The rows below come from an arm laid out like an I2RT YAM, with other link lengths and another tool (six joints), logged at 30 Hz.
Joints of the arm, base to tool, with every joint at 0 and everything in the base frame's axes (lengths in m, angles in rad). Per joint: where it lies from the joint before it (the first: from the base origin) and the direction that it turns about. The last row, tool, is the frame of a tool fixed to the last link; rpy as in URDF.
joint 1: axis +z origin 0 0 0.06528
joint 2: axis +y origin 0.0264 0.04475 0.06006
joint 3: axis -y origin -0.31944 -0.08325 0
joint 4: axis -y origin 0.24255 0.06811 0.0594
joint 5: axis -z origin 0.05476 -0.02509 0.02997
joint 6: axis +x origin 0.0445 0 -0.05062
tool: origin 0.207 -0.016 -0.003 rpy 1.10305 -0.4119 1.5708
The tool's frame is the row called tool.
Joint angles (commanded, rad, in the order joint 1, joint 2, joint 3, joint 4, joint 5, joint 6), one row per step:
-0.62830 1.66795 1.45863 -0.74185 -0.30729 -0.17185
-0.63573 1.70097 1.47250 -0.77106 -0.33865 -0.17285
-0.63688 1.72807 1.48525 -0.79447 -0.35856 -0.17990
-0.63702 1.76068 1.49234 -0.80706 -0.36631 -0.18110
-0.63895 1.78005 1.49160 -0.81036 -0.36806 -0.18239
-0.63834 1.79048 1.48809 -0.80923 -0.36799 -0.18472
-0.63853 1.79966 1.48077 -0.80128 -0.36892 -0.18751
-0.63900 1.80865 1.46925 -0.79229 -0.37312 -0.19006
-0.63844 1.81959 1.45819 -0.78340 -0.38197 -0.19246
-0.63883 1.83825 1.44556 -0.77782 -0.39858 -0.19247
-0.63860 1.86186 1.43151 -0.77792 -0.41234 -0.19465
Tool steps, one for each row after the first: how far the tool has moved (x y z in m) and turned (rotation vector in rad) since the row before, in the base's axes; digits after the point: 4 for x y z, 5 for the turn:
0.0004 0.0049 -0.0116 0.04890 0.02373 0.01095
0.0010 0.0046 -0.0088 0.03184 0.02043 0.01494
0.0008 0.0016 -0.0125 0.02739 0.02661 0.00465
-0.0006 -0.0002 -0.0089 0.01446 0.01784 -0.00005
-0.0002 0.0005 -0.0056 0.00630 0.01023 0.00252
0.0003 0.0000 -0.0056 0.00425 0.00624 0.00256
-0.0002 0.0012 -0.0067 0.00854 0.00686 0.00348
0.0005 0.0026 -0.0070 0.01299 0.00558 0.00630
-0.0001 0.0048 -0.0106 0.02753 0.01157 0.00629
-0.0022 0.0059 -0.0136 0.03165 0.02246 0.00721

